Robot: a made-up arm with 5 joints.
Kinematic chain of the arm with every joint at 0, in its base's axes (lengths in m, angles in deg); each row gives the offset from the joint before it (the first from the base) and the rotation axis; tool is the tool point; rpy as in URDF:
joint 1: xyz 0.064 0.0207 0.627 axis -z
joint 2: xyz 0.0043 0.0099 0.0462 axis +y
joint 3: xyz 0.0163 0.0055 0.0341 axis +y
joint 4: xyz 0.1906 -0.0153 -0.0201 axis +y
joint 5: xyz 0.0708 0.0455 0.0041 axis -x
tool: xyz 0.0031 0.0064 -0.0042 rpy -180 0 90
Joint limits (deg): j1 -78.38..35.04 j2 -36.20..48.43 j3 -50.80..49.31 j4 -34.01..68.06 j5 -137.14..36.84
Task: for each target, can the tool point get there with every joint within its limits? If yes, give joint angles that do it. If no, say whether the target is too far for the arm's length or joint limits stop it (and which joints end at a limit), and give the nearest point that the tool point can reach.
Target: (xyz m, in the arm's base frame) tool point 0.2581 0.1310 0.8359
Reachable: yes | joints -16.09 -28.59 -20.22 58.96 -63.32
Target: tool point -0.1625 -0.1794 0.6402
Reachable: no: joint limits stop it (at a limit: joint 2, joint 3, joint 4) | nearest point -0.0047 -0.0400 0.4818 | short by 0.263 m
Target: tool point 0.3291 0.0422 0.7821
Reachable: yes | joints 6.76 -0.80 -33.62 48.09 -8.97
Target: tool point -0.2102 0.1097 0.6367
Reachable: no: joint limits stop it (at a limit: joint 2, joint 3, joint 4) | nearest point -0.0232 0.0490 0.4819 | short by 0.250 m
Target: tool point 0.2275 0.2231 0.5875
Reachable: yes | joints -39.46 -4.22 25.80 9.93 -60.57
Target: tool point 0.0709 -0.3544 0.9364
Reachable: no: too far | nearest point 0.2500 -0.0563 0.9066 | short by 0.349 m
